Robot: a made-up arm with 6 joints. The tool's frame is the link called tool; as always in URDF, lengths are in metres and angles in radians. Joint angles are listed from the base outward.
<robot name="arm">
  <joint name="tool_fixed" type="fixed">
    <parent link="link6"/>
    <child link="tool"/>
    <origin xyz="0 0 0" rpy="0 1.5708 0"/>
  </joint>
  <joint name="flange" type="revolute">
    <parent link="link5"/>
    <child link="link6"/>
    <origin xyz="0 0 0.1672" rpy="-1.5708 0 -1.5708"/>
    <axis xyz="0 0 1"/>
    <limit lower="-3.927" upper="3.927"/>
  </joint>
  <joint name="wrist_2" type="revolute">
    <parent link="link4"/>
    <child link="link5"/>
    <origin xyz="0 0 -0.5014" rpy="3.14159 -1.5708 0"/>
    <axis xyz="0 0 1"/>
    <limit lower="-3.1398" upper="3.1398"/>
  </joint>
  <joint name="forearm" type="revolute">
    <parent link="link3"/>
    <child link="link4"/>
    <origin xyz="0 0 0" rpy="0 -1.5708 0"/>
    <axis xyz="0 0 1"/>
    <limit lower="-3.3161" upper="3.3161"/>
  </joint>
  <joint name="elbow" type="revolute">
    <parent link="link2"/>
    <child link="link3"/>
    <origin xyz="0 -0.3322 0" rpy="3.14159 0 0"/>
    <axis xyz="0 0 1"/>
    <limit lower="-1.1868" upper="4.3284"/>
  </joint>
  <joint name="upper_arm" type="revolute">
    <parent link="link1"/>
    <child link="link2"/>
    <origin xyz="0 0 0" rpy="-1.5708 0 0"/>
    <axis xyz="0 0 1"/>
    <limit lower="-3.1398" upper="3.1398"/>
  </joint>
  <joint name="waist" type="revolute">
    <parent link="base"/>
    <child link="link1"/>
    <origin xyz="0 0 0.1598"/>
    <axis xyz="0 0 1"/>
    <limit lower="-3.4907" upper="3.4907"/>
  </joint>
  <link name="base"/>
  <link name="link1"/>
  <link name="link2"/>
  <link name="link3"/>
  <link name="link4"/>
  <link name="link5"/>
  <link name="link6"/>
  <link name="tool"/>
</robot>
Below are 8 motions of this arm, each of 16 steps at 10 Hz.
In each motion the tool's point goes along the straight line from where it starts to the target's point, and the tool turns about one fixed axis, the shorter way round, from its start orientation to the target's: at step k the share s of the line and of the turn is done. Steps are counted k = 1, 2, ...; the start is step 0. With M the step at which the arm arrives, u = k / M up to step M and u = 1 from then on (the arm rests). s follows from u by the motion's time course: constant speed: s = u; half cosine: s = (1 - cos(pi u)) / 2; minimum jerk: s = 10 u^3 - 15 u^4 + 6 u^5.
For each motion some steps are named. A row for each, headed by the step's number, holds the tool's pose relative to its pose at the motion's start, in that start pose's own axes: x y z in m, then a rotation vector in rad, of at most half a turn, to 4 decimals.
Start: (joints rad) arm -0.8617 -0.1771 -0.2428 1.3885 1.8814 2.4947
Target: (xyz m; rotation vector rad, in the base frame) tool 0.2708 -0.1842 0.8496 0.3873 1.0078 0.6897
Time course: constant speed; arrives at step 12
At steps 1, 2, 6, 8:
1: 0.0161 0.0083 -0.0164 -0.1062 0.0092 -0.0793
2: 0.0322 0.0165 -0.0327 -0.2123 0.0184 -0.1585
6: 0.0966 0.0496 -0.0982 -0.6370 0.0553 -0.4756
8: 0.1288 0.0661 -0.1309 -0.8494 0.0737 -0.6342

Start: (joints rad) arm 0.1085 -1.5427 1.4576 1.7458 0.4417 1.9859
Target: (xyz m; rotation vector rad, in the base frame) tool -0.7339 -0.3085 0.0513 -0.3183 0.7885 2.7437
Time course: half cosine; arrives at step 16
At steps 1, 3, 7, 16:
1: -0.0018 0.0016 0.0010 0.0097 0.0049 0.0013
3: -0.0161 0.0136 0.0090 0.0855 0.0429 0.0113
7: -0.0770 0.0652 0.0429 0.4084 0.2051 0.0542
16: -0.1914 0.1619 0.1065 1.0148 0.5097 0.1347

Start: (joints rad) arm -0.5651 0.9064 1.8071 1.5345 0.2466 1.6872
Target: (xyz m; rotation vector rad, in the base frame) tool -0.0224 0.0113 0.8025 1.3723 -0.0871 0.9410
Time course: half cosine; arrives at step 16
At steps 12, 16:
12: -0.2750 -0.0497 -0.2886 -0.7442 0.4021 -0.4371
16: -0.3222 -0.0583 -0.3381 -0.8719 0.4711 -0.5121

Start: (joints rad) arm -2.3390 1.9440 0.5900 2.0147 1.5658 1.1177
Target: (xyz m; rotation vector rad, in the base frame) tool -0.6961 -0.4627 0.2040 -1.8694 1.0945 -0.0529
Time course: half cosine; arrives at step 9
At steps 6, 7, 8, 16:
6: -0.2944 -0.4493 0.0225 -0.5649 0.3428 0.2967
7: -0.3466 -0.5290 0.0265 -0.6651 0.4036 0.3493
8: -0.3806 -0.5810 0.0292 -0.7305 0.4433 0.3837
16: -0.3925 -0.5991 0.0301 -0.7532 0.4571 0.3956

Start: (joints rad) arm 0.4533 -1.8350 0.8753 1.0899 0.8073 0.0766
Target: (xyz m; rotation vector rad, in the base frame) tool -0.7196 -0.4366 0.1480 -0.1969 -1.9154 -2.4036
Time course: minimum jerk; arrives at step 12
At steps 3, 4, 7, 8, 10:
3: 0.0000 0.0000 0.0000 -0.0790 0.0247 0.0122
4: 0.0000 0.0000 0.0000 -0.1602 0.0500 0.0248
7: 0.0000 0.0000 0.0000 -0.4986 0.1558 0.0773
8: 0.0000 0.0000 0.0000 -0.6030 0.1884 0.0934
10: 0.0000 0.0000 0.0000 -0.7360 0.2300 0.1141

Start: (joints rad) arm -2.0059 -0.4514 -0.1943 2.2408 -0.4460 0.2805
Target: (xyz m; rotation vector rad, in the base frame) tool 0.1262 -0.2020 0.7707 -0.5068 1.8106 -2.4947
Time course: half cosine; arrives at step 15
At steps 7, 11, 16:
7: -0.0655 -0.0526 -0.0413 0.3860 0.1899 0.1701
11: -0.1221 -0.0981 -0.0770 0.7195 0.3539 0.3171
16: -0.1463 -0.1175 -0.0923 0.8622 0.4241 0.3800

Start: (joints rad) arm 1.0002 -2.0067 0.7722 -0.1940 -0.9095 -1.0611
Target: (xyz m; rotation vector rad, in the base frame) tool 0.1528 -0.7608 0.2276 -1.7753 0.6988 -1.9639
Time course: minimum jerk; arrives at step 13
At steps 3, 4, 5, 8, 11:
3: -0.0099 -0.0265 0.0221 0.0680 -0.0325 0.0277
4: -0.0203 -0.0545 0.0454 0.1400 -0.0669 0.0570
5: -0.0341 -0.0916 0.0763 0.2351 -0.1124 0.0957
8: -0.0831 -0.2229 0.1857 0.5721 -0.2736 0.2329
11: -0.1139 -0.3054 0.2546 0.7842 -0.3751 0.3192

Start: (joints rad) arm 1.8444 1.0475 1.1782 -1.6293 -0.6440 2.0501
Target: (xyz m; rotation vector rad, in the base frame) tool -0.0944 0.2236 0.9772 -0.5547 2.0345 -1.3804
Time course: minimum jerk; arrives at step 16
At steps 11, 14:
11: -0.2699 -0.0665 0.7198 -0.9618 -1.0142 0.7297
14: -0.3239 -0.0798 0.8637 -1.1542 -1.2170 0.8756

